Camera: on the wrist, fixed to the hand. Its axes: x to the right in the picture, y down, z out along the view.
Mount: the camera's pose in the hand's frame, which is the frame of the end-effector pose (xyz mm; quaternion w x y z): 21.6 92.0 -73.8 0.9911 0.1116 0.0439 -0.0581
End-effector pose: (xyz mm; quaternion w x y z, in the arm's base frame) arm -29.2 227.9 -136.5 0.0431 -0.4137 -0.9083 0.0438
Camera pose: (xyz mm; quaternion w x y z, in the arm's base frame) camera 33.9 307.6 -73.0 0.1313 -0.3544 -0.9175 0.1241
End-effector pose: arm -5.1 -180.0 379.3 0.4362 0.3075 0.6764 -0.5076
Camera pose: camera 44.1 -82.9 329.0 0.3388 0.3364 0.6507 -0.5904
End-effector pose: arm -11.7 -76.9 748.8 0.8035 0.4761 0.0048 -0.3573
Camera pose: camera 82.2 -5.7 771.0 0.7222 0.5769 0.0278 -0.3804
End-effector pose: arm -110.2 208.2 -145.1 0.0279 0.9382 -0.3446 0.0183
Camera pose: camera -154.4 129.0 -66.7 0.0609 -0.9521 0.2837 -0.0962
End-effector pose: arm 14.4 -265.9 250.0 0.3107 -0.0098 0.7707 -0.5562
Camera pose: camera -8.8 -175.8 174.3 0.2429 0.0046 0.7148 -0.6557
